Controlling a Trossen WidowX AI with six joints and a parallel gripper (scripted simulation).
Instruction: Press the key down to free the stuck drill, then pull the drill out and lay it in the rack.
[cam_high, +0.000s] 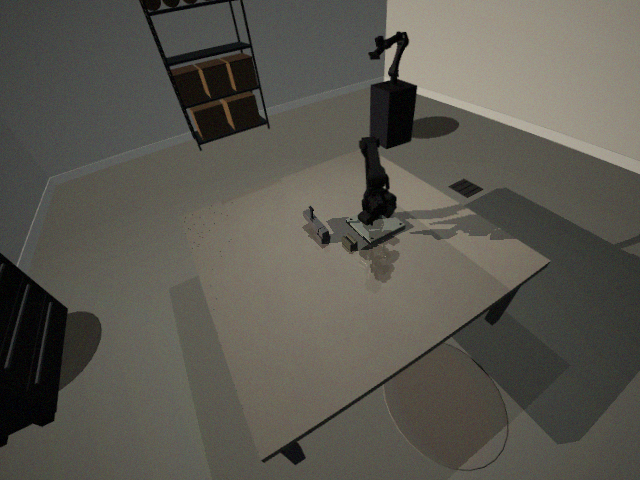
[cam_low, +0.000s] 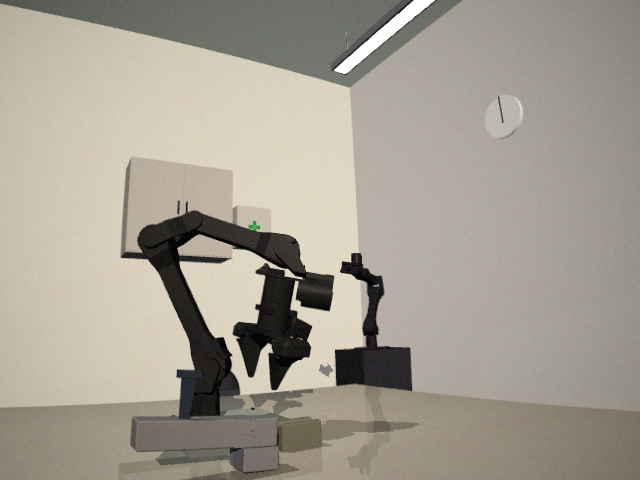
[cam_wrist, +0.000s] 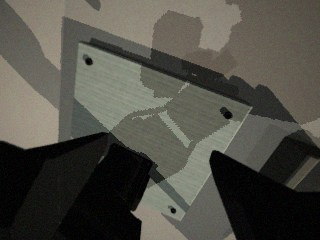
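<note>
My gripper tip is 250 mm short of the dark key, 190 mm to the left of it and 20 mm below it. Also, from my gripper tip: tan drill 240 mm ahead, 140 mm to the right, 30 mm below; then rack 150 mm ahead, 70 mm below; then long grey housing block 240 mm ahead, 160 mm to the right, 40 mm below.
</note>
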